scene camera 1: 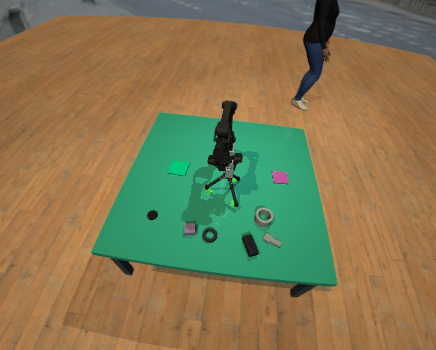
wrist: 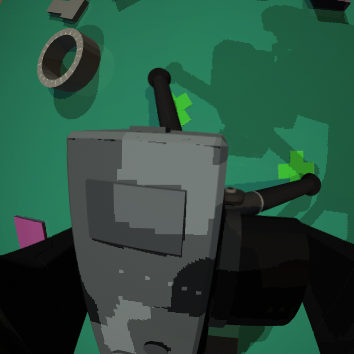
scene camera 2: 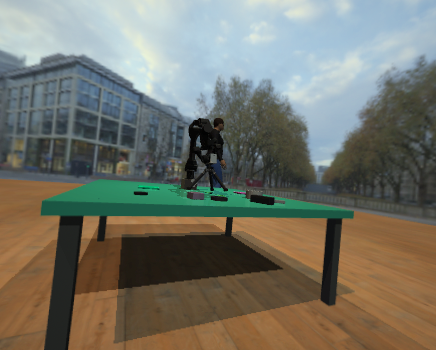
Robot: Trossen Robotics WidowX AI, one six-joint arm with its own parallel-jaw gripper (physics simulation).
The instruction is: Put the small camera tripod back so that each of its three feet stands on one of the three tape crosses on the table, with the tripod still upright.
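Frame: origin at the arm's base, x ahead, y left, z up, level; metres.
Where they show: gripper, fingertip midpoint: (wrist: 199,226) (scene camera 2: 209,161); arm's base, link origin: (scene camera 1: 228,147) (scene camera 2: 190,179).
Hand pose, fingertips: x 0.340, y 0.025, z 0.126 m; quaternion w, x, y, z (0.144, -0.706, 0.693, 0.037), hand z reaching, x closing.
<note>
Each offset is from my fingertips to the centre of the thing. "spot": to the spot under its first point. Level surfaces: height alone.
The small tripod {spot: dy +0.047, dx +0.061, dz -0.095 m} (scene camera 1: 232,190) (scene camera 2: 217,179) (wrist: 166,102) is upright, with a grey camera (scene camera 1: 229,171) (scene camera 2: 213,158) (wrist: 150,170) on top. My gripper (scene camera 1: 225,160) (wrist: 199,226) is shut on the camera, one black finger on each side. Green tape crosses {dy -0.099, dx +0.015, dz -0.200 m} (scene camera 1: 209,191) (wrist: 296,162) lie below the feet. In the wrist view the upper foot is beyond and left of its cross {dy +0.071, dx +0.080, dz -0.200 m} (wrist: 183,106), and the right foot {spot: dy -0.109, dx +0.002, dz -0.158 m} (wrist: 311,185) is at the lower right edge of its cross. The third foot is hidden there. Whether the feet touch the table is unclear.
On the green table {dz -0.200 m} (scene camera 1: 135,240) lie a tape roll {dy +0.250, dx +0.158, dz -0.177 m} (scene camera 1: 264,209) (wrist: 90,65), grey piece {dy +0.306, dx +0.289, dz -0.193 m} (scene camera 1: 272,240), black box {dy +0.183, dx +0.342, dz -0.183 m} (scene camera 1: 250,245) (scene camera 2: 262,199), black ring {dy -0.040, dx +0.315, dz -0.193 m} (scene camera 1: 204,235), pink block {dy -0.154, dx +0.302, dz -0.187 m} (scene camera 1: 190,228), black disc {dy -0.390, dx +0.254, dz -0.196 m} (scene camera 1: 152,215), green square {spot: dy -0.336, dx -0.128, dz -0.191 m} (scene camera 1: 178,168) and magenta square {spot: dy +0.365, dx -0.186, dz -0.191 m} (scene camera 1: 280,177).
</note>
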